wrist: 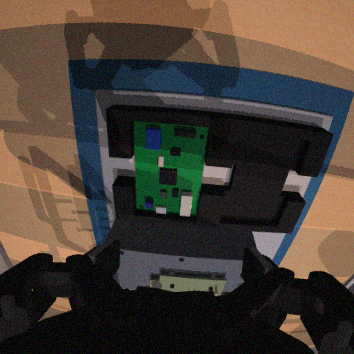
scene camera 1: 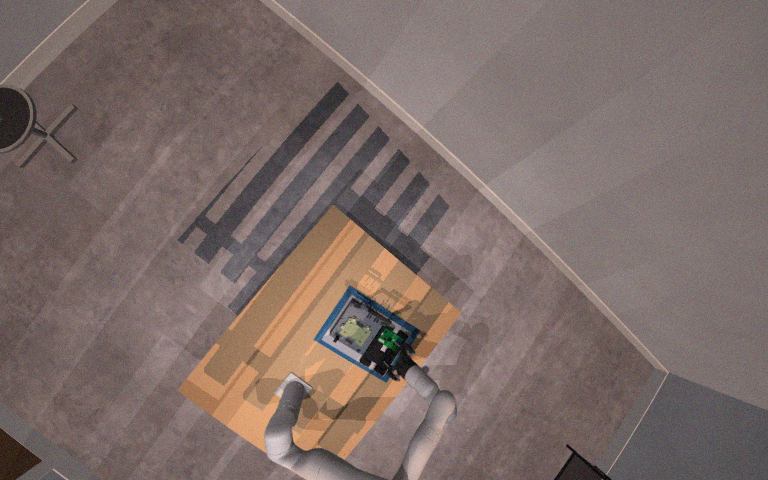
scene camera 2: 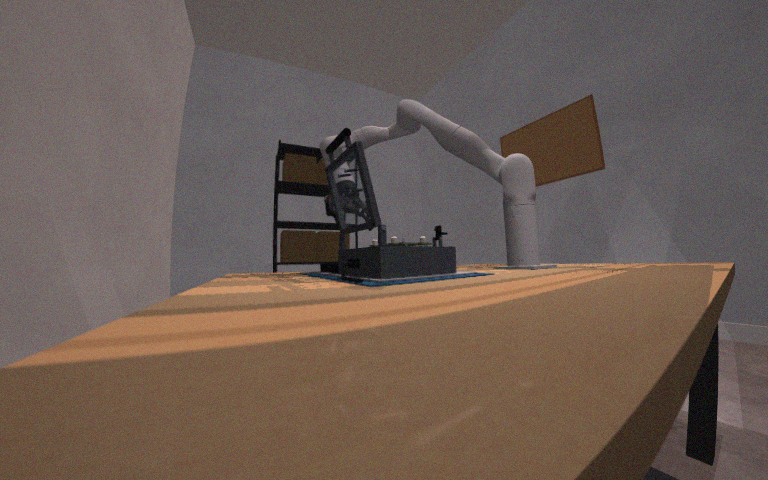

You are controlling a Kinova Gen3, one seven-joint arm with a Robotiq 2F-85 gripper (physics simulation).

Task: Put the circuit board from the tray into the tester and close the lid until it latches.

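Places are measured from the arm's base along level axes (x ahead, y left, z up), in metres.
Pixels of known places: gripper, between the fingertips: (wrist: 180, 257) (scene camera 1: 390, 351); arm's base, origin of its link: (scene camera 1: 294, 390) (scene camera 2: 523, 265).
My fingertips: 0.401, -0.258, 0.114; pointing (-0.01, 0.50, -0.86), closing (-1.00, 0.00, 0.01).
Observation:
Ahead of a thing's pixels: the offset from my fingertips to its top centre, as dx, dy, dz. "*": to the spot under its first point. Level surfaces: height alone.
The green circuit board {+0.018, -0.009, -0.094} (scene camera 1: 389, 338) (wrist: 170, 175) lies flat in the left pocket of the black tray {* -0.073, +0.034, -0.103} (scene camera 1: 372, 352) (wrist: 260, 162) as the wrist view shows it; the right pocket is empty. The grey tester (scene camera 2: 416, 261) (wrist: 137, 270) is beside the tray, with a pale yellow-green bed {-0.005, +0.169, -0.040} (scene camera 1: 355, 330) (wrist: 187, 284) on top. Its lid (scene camera 2: 369, 186) stands open, tilted back a little from upright. My gripper (scene camera 1: 400, 362) (scene camera 2: 352, 204) (wrist: 180, 257) is open and empty, above the tray's side of the station and apart from the board. The lid's frame partly covers the gripper in scene camera 2.
Tray and tester stand on a blue-edged mat {dz -0.119} (scene camera 1: 334, 314) (wrist: 85, 150) on the wooden table {dz -0.122} (scene camera 1: 249, 345) (scene camera 2: 362, 384). A small black post {* -0.064, +0.223, -0.034} (scene camera 2: 437, 234) rises at the tester's side opposite the lid's hinge. The arm's base (scene camera 2: 519, 226) stands on the table. A dark shelf rack (scene camera 2: 275, 209) stands behind.

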